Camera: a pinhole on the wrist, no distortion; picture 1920 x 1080 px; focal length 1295.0 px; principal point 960.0 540.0 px. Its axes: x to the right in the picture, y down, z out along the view. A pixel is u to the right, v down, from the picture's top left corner.
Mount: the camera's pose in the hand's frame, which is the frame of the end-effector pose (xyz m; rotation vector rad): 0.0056 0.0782 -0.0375 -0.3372 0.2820 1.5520
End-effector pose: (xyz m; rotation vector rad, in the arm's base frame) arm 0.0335 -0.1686 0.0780 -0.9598 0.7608 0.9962
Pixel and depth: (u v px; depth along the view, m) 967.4 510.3 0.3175
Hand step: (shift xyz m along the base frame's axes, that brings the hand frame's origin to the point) -0.1621 0.2794 0.0379
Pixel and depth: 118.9 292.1 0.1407
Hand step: -0.0224 0.1374 0.0123
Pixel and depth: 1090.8 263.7 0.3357
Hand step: -0.1728 0.3153 -0.0261
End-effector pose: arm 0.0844 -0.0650 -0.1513 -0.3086 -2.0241 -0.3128
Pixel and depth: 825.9 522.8 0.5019
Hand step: -0.2873 0.3634 -0.1841
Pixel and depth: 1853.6 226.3 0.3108
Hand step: -0.0332 0.4350 0.0222
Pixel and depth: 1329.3 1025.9 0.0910
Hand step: 0.0326 0.1374 -0.0319
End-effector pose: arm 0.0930 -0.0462 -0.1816 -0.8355 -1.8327 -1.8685
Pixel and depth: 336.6 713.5 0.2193
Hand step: 0.0948 0.1938 0.0212
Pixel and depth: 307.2 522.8 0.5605
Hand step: 0.1102 0.5790 0.0000
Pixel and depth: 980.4 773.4 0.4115
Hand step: 0.2668 0.3066 0.1169
